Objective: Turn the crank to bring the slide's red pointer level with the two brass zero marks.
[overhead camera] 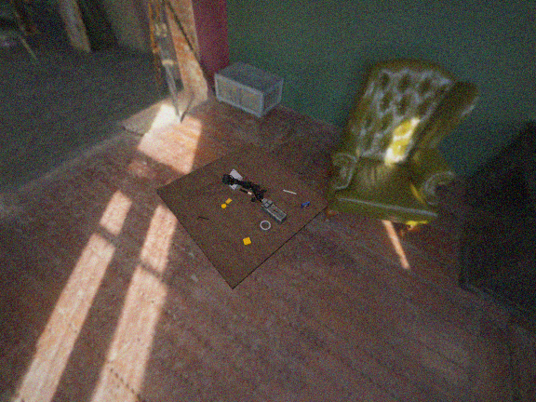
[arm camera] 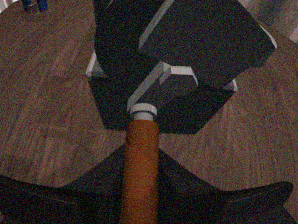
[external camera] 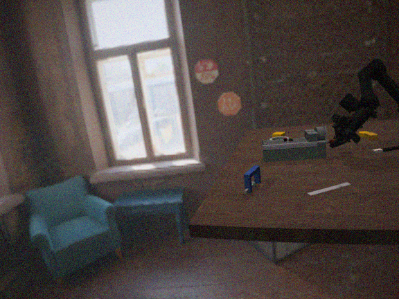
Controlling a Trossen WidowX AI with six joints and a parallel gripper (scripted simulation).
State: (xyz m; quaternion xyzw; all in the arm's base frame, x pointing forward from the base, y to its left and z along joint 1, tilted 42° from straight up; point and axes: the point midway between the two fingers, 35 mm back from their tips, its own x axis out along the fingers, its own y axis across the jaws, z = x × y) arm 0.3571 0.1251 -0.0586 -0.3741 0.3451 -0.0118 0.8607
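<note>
Now: gripper tip 3 cm below the crank handle and 2 cm past it. From my gripper tip the other things lie so: blue u-shaped piece: 37 cm to the left, 26 cm ahead; white strip: 35 cm to the left, 4 cm below, 2 cm ahead; red pointer: 19 cm ahead, 5 cm above, 3 cm to the left.
</note>
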